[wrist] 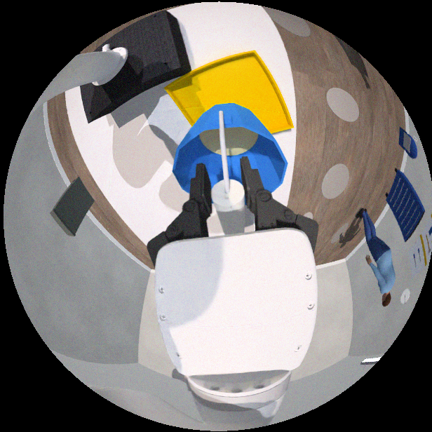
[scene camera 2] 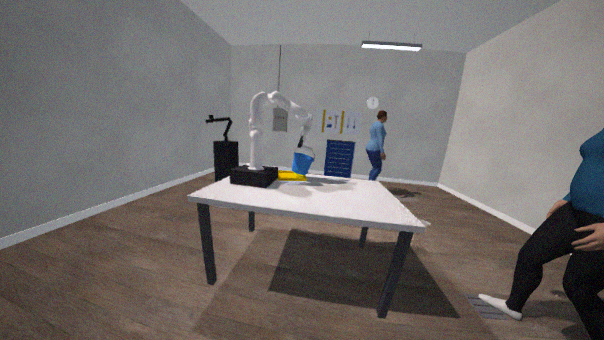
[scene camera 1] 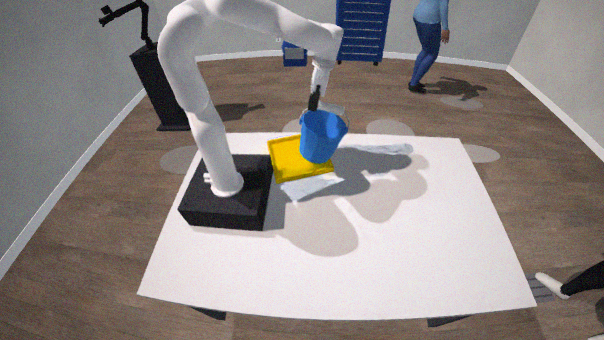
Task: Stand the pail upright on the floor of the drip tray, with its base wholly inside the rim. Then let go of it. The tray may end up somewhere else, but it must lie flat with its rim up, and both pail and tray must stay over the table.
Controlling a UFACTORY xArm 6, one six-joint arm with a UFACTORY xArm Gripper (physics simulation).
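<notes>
The blue pail hangs tilted, with its mouth leaning right in the scene camera 1 view. My gripper is shut on the pail's pale handle, above the mouth. The yellow drip tray lies flat, rim up. The pail overlaps the tray's right part in the scene camera 1 view and hides some of it. Whether the pail's base touches the tray is hidden.
The robot's black base block stands close to the tray's left side. The tray lies near the far edge of the white table. A person stands beyond the table.
</notes>
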